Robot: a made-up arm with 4 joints.
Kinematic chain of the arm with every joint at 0, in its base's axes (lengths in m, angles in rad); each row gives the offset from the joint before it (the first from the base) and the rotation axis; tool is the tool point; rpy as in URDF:
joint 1: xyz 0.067 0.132 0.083 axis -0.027 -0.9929 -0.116
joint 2: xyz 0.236 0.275 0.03 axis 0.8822 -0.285 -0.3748
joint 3: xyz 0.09 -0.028 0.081 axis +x
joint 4: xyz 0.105 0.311 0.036 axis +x
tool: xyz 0.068 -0.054 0.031 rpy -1.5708 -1.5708 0
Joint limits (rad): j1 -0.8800..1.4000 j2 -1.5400..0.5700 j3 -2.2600..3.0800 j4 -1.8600..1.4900
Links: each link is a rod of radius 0.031 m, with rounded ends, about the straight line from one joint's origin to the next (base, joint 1, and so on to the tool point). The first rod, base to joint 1, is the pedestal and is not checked.
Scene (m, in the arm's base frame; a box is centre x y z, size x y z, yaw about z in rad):
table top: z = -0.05
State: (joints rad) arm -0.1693 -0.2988 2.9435 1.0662
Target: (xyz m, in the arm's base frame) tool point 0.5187 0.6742 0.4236
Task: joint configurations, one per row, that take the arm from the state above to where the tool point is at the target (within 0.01 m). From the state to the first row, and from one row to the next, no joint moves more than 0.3 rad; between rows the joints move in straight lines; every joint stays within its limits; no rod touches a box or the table.
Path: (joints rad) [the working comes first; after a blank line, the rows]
Joints at the target: 0.3420 -0.9042 1.5228 0.9944
Straight joint move there: clear.

1: -0.0670 -0.4199 2.6594 1.0518
2: 0.0352 -0.5410 2.3752 1.0375
3: 0.1375 -0.6621 2.0911 1.0231
4: 0.2397 -0.7831 1.8070 1.0088
5: 0.3420 -0.9042 1.5228 0.9944

